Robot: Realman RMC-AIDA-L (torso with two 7-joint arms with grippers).
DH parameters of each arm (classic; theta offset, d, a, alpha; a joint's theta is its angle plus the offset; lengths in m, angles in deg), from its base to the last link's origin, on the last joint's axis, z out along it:
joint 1: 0 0.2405 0 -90
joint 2: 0 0 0 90
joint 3: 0 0.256 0 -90
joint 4: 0 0 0 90
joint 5: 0 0.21 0 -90
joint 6: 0 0 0 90
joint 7: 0 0.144 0 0
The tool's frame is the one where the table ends.
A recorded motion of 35 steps. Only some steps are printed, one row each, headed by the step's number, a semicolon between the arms.
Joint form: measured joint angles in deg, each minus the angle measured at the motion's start. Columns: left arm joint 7, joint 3, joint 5, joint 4, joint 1, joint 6, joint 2; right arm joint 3, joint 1, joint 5, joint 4, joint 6, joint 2, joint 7.
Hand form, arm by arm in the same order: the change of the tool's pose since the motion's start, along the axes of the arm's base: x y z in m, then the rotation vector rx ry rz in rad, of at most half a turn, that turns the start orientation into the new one. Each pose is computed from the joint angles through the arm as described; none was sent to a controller.
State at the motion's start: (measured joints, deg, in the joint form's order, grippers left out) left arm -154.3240 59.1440 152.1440 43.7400 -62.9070 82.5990 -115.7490; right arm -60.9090 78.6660 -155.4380 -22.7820 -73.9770 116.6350 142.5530
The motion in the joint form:
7: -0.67 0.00 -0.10 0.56 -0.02 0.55 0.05; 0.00 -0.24 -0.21 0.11 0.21 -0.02 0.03
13: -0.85 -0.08 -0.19 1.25 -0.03 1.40 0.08; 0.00 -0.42 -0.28 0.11 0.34 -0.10 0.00
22: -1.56 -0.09 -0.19 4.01 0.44 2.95 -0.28; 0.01 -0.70 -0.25 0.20 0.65 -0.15 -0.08
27: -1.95 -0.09 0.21 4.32 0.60 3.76 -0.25; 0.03 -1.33 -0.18 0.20 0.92 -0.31 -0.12
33: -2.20 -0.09 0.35 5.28 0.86 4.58 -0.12; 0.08 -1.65 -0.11 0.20 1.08 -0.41 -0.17
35: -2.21 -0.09 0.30 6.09 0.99 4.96 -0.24; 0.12 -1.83 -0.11 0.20 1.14 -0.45 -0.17
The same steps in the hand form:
7: 0.0019 -0.0002 0.0015 0.0020 -0.0031 0.0065; 0.0026 0.0002 0.0002 0.0032 -0.0031 -0.0035
13: 0.0040 -0.0010 0.0033 -0.0020 -0.0050 0.0062; 0.0041 0.0007 0.0009 0.0064 -0.0041 -0.0048
22: 0.0095 -0.0029 0.0071 0.0024 -0.0106 -0.0010; 0.0064 0.0010 0.0011 0.0102 -0.0029 -0.0073
27: 0.0078 -0.0045 0.0083 -0.0026 -0.0029 0.0096; 0.0111 0.0015 0.0023 0.0165 -0.0010 -0.0160
33: 0.0080 -0.0051 0.0116 -0.0009 0.0006 0.0109; 0.0134 0.0019 0.0030 0.0202 0.0010 -0.0201
35: 0.0098 -0.0056 0.0126 0.0000 -0.0013 0.0050; 0.0148 0.0019 0.0033 0.0219 0.0017 -0.0231

